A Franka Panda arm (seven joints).
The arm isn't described. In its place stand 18 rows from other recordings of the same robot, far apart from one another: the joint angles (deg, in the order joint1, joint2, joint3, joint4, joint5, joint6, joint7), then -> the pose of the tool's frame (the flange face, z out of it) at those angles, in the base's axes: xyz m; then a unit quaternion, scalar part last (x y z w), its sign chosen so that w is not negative.
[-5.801, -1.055, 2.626, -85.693, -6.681, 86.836, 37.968] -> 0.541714, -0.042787, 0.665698, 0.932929, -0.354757, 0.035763, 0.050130
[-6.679, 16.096, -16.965, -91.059, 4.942, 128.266, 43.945] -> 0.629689, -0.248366, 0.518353, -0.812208, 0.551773, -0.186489, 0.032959
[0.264, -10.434, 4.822, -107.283, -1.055, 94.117, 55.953] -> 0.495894, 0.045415, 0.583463, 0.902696, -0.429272, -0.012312, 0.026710
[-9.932, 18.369, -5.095, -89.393, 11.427, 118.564, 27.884] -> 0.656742, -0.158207, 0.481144, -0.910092, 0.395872, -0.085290, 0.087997
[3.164, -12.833, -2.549, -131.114, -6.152, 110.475, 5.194] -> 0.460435, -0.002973, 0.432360, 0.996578, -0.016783, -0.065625, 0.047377
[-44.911, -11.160, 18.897, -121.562, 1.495, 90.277, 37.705] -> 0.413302, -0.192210, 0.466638, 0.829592, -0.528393, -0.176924, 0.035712
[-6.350, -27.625, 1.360, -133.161, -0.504, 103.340, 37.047] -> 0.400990, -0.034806, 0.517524, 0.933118, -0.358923, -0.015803, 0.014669
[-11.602, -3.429, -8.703, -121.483, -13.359, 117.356, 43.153] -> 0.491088, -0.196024, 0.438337, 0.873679, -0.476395, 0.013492, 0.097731
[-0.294, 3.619, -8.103, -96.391, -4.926, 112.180, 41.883] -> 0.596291, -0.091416, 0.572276, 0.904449, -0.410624, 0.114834, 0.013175
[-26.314, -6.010, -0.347, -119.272, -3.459, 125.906, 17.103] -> 0.484851, -0.245903, 0.494953, 0.927444, -0.356454, 0.107527, 0.035010
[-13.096, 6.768, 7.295, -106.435, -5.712, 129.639, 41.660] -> 0.615473, -0.067981, 0.484532, -0.914976, 0.375520, -0.147276, 0.010658
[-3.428, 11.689, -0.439, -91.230, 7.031, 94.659, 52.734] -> 0.608873, -0.028589, 0.502473, -0.872145, 0.480226, 0.090185, 0.024731
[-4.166, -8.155, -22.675, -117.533, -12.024, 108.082, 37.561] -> 0.448862, -0.252331, 0.493829, 0.862736, -0.500288, -0.008806, 0.072940
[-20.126, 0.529, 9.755, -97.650, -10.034, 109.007, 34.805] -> 0.572017, -0.117938, 0.587848, 0.923568, -0.362046, 0.109765, 0.062413
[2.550, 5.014, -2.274, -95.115, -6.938, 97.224, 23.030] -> 0.584945, -0.007849, 0.543704, 0.979943, -0.187840, -0.012326, 0.065386
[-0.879, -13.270, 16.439, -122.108, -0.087, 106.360, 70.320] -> 0.463120, 0.136353, 0.498133, 0.885220, -0.463245, 0.003295, 0.042165
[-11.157, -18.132, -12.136, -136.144, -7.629, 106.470, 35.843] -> 0.384415, -0.178666, 0.425953, 0.881001, -0.460916, -0.098742, 0.040539
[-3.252, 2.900, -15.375, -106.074, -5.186, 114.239, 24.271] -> 0.553901, -0.189987, 0.500469, 0.934736, -0.348872, 0.049024, 0.046404
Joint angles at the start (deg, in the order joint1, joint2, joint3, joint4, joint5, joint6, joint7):
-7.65, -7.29, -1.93, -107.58, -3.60, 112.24, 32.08
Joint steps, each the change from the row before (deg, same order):
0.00, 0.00, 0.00, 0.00, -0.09, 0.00, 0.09
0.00, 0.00, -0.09, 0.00, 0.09, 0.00, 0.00
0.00, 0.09, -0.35, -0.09, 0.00, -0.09, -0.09
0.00, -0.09, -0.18, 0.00, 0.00, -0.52, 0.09
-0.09, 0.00, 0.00, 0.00, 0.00, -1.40, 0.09
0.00, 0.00, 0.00, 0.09, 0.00, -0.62, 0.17
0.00, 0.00, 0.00, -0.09, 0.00, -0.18, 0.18
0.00, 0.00, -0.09, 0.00, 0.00, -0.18, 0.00
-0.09, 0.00, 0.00, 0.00, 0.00, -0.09, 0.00
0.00, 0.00, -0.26, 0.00, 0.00, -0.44, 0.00
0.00, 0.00, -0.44, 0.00, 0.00, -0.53, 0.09
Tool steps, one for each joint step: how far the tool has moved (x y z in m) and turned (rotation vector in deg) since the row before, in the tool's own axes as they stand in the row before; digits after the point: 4 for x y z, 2 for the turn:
0.0001, 0.0001, 0.0000, -0.07, 0.04, 0.06
0.0004, 0.0007, 0.0001, 0.06, -0.05, 0.12
0.0015, 0.0030, 0.0020, -0.18, -0.23, 0.25
-0.0001, 0.0022, 0.0000, -0.24, -0.37, 0.27
-0.0018, 0.0021, 0.0022, -0.76, -1.18, 0.18
-0.0007, 0.0005, 0.0002, -0.29, -0.45, 0.18
-0.0005, 0.0003, 0.0010, -0.14, -0.23, 0.17
0.0002, 0.0009, 0.0003, -0.10, -0.15, 0.09
0.0003, 0.0008, 0.0002, -0.06, -0.07, 0.09
0.0006, 0.0026, 0.0008, -0.25, -0.38, 0.26
0.0014, 0.0042, 0.0011, -0.31, -0.47, 0.53

